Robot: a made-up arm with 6 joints. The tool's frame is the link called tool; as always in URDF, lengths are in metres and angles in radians.
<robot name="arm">
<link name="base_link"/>
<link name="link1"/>
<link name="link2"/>
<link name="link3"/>
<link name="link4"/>
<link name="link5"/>
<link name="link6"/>
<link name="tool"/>
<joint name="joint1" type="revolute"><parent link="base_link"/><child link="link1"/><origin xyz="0.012 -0.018 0.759"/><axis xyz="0 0 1"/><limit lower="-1.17" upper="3.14"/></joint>
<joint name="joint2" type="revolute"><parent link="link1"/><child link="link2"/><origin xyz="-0.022 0.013 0.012"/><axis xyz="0 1 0"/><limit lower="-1.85" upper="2.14"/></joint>
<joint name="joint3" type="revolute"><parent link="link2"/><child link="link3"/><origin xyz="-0.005 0.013 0.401"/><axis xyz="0 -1 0"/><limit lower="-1.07" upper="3.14"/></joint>
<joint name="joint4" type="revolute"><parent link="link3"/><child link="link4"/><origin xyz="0.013 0.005 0.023"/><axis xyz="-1 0 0"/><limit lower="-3.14" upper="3.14"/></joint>
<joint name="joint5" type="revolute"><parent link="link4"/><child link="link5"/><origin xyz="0.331 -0.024 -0.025"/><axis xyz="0 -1 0"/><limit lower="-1.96" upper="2.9"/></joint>
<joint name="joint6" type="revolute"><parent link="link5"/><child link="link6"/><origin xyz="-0.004 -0.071 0.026"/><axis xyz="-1 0 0"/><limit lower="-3.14" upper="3.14"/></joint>
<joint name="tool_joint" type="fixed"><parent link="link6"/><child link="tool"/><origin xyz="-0.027 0.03 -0.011" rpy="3.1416 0 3.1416"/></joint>
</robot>
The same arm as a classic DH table. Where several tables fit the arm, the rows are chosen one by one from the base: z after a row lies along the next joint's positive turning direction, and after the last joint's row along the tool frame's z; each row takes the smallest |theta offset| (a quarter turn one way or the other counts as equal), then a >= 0, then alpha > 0; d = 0 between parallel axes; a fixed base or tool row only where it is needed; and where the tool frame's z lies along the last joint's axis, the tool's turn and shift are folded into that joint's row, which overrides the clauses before.
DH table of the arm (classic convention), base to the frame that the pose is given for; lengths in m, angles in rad. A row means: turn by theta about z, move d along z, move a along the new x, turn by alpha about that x. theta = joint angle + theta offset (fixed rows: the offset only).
base (fixed): theta_offset -0.9828  d 0  a 0.0216  alpha 0
joint1: theta_offset 0.9828  d 0.771  a -0.022  alpha -1.5708
joint2: theta_offset 1.5583  d 0  a -0.401  alpha 3.1416
joint3: theta_offset -0.0125  d -0.031  a -0.023  alpha 1.5708
joint4: theta_offset 0  d -0.344  a 0.025  alpha -1.5708
joint5: theta_offset 0  d 0.095  a -0.026  alpha 1.5708
joint6: theta_offset -1.5708  d 0.031  a 0.03  alpha -1.5708
tool (fixed): theta_offset -1.5708  d 0.011  a 0  alpha 0
Joint limits (rad, base to tool): -1.17..3.14 -1.85..2.14 -1.07..3.14 -3.14..3.14 -1.96..2.9 -3.14..3.14

